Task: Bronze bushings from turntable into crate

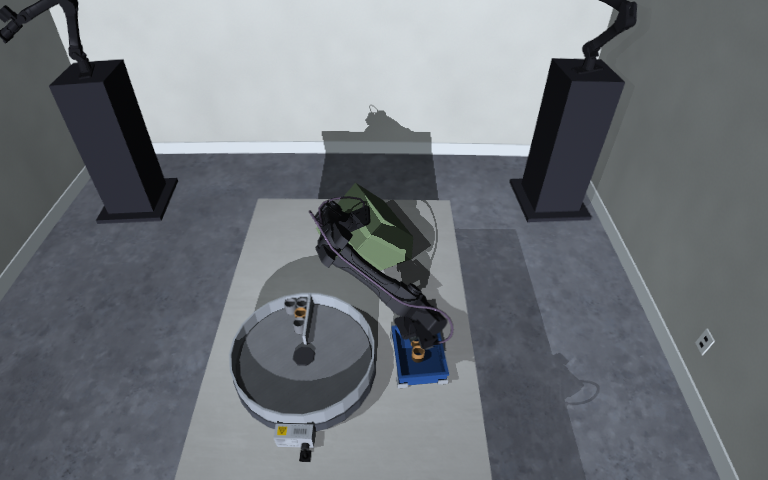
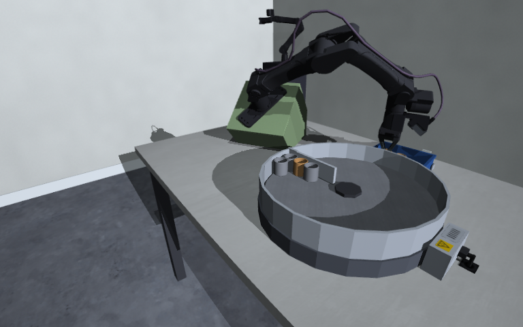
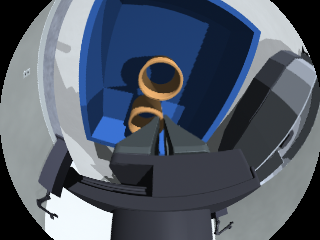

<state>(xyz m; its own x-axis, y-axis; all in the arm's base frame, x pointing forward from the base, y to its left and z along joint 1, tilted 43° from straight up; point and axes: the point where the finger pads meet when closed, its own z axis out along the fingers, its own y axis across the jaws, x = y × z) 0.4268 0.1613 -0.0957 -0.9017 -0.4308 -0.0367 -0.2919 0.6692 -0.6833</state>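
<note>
My gripper is now 40 mm short of the blue crate, 20 mm to the right of it and 20 mm above it. The rest, counted from my hand: turntable 50 mm ahead, 330 mm to the right, 10 mm above.
</note>
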